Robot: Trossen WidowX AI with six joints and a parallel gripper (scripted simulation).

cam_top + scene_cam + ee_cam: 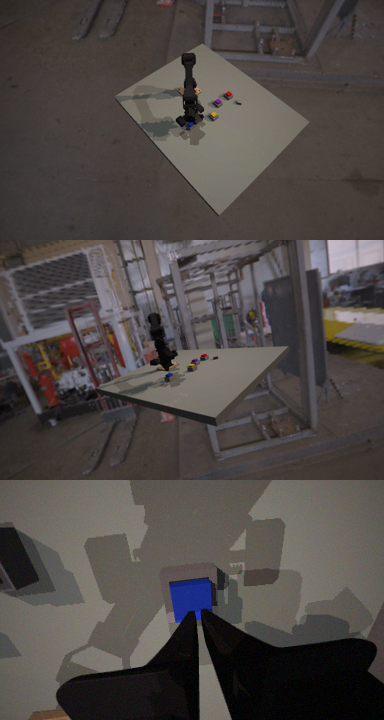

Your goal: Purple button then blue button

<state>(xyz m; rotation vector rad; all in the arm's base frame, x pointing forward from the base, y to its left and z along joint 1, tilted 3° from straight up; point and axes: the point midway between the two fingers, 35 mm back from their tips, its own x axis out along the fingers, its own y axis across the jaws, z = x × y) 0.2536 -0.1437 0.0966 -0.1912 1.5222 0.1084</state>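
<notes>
The blue button is 30 mm below my gripper tip. Also, from my gripper tip: purple button (60 mm behind, 260 mm to the left, 30 mm below); yellow button (20 mm ahead, 170 mm to the left, 30 mm below); red button (80 mm behind, 370 mm to the left, 30 mm below).
</notes>
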